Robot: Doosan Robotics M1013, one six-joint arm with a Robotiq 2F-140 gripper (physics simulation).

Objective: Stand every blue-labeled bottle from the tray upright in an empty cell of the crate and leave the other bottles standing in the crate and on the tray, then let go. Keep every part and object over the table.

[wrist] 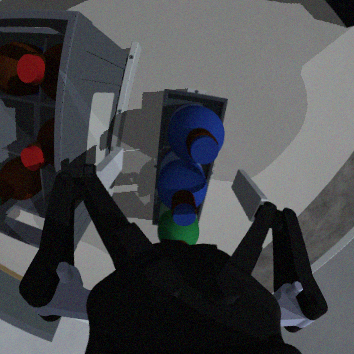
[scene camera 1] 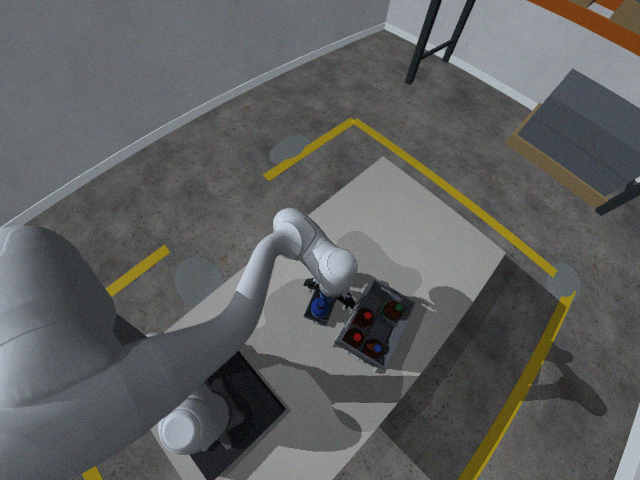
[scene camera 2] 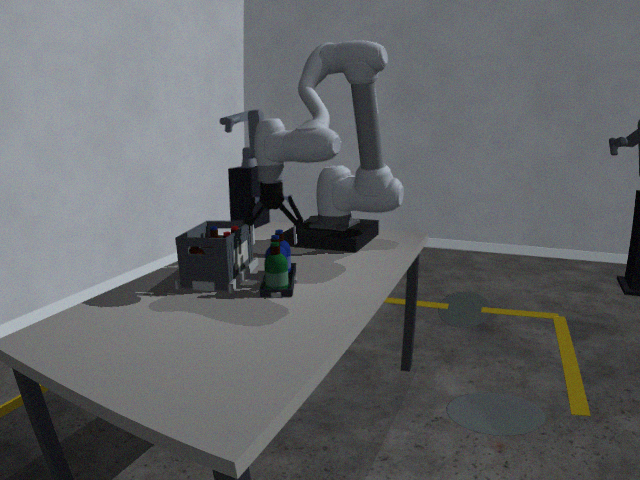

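Where they show: gripper, between the fingertips: [wrist: 180, 168] [scene camera 1: 327, 298]; arm's base, origin of its link: [scene camera 2: 334, 224].
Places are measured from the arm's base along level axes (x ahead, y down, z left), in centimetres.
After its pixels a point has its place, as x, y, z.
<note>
My gripper [scene camera 1: 329, 292] @[59.6, -5.9, 6.6] [scene camera 2: 273, 235] @[59.6, -5.9, 6.6] [wrist: 180, 168] @[59.6, -5.9, 6.6] is open and empty. Its fingers are spread wide above the narrow tray [wrist: 161, 145] @[61.3, 3.8, 4.3], one on each side of its row. In the wrist view, two blue bottles with blue caps stand in the tray: one blue bottle [wrist: 194, 122] @[54.4, -5.8, 4.6] at the far end, the other blue bottle [wrist: 175, 181] @[61.6, -5.4, 7.4] in the middle. A green bottle [scene camera 2: 276, 266] @[73.5, -3.0, 16.6] [wrist: 176, 232] @[68.7, -5.5, 12.8] stands at the other end. The grey crate [scene camera 2: 206, 266] @[80.4, -1.7, -6.6] [wrist: 95, 75] @[56.2, -5.8, -6.9] beside the tray holds brown bottles with red, blue and green caps; two cells look empty in scene camera 1.
The crate's high side wall stands close beside one finger in the wrist view. The arm's black base plate [scene camera 1: 258, 384] @[19.1, 0.6, -2.1] is on the same table [scene camera 2: 206, 361] @[118.2, 6.4, 25.7]. The arm casts shadows over the table.
</note>
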